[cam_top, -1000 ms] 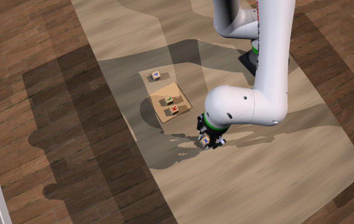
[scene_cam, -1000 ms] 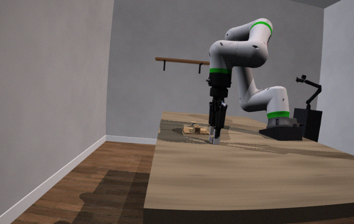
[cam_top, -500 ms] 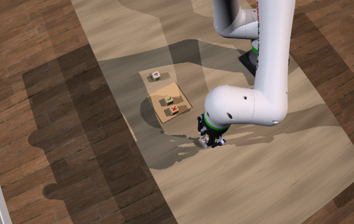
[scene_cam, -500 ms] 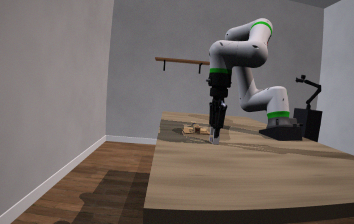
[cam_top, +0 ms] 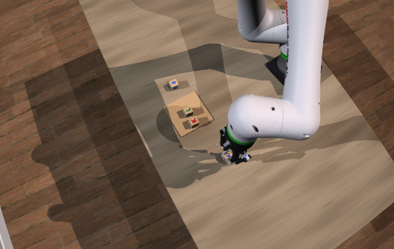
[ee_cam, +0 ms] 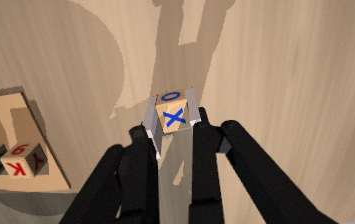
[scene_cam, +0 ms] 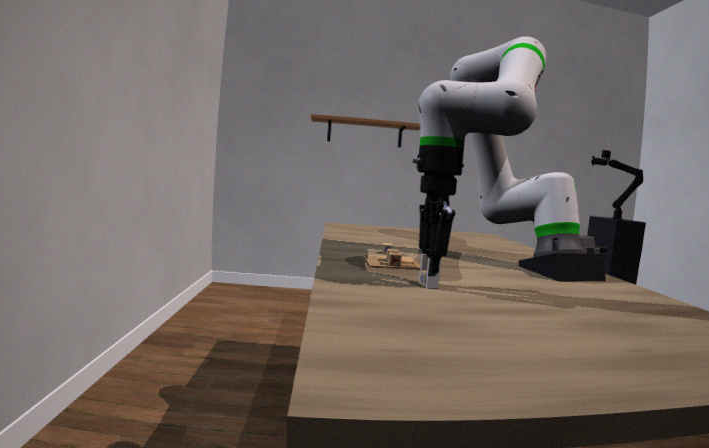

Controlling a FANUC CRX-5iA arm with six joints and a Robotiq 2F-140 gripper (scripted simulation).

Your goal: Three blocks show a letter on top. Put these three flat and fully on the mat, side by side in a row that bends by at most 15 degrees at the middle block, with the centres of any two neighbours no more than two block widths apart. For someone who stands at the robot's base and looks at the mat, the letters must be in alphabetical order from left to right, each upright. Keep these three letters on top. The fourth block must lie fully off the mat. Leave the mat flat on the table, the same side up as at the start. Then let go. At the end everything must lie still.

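Now: the L block 23 cm to the right of my hand, 3 cm ahead of it and 1 cm below it. Round my hand: red K block (18 cm to the right, 3 cm ahead, 1 cm below); tan mat (23 cm to the right, 3 cm below, 3 cm ahead); X block (2 cm below).
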